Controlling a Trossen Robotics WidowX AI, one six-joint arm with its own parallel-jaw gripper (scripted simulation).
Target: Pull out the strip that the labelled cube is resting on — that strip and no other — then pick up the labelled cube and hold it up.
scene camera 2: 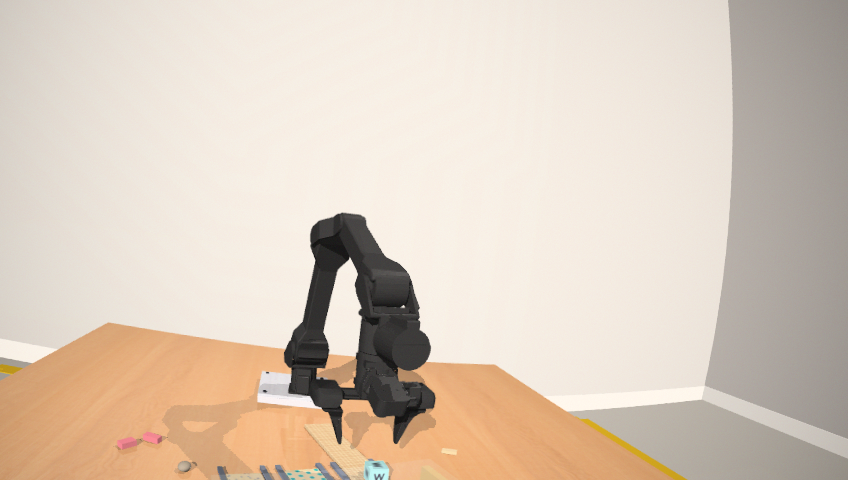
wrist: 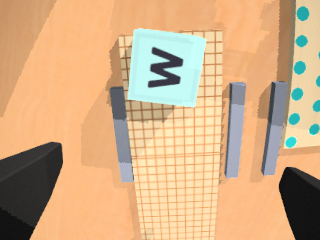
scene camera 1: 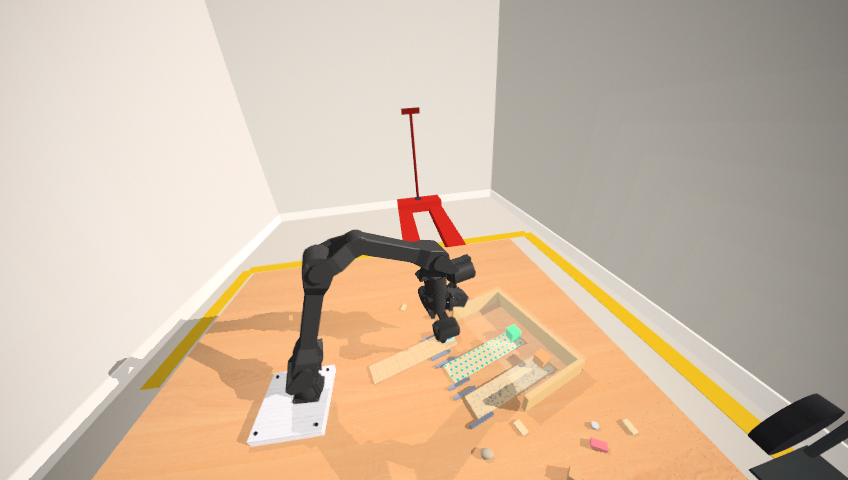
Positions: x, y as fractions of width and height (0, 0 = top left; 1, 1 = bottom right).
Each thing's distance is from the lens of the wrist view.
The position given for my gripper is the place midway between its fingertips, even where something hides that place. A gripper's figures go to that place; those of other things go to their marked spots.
my gripper (wrist: 0.55, 0.70): 0.10 m
labelled cube (wrist: 0.52, 0.28): 0.11 m
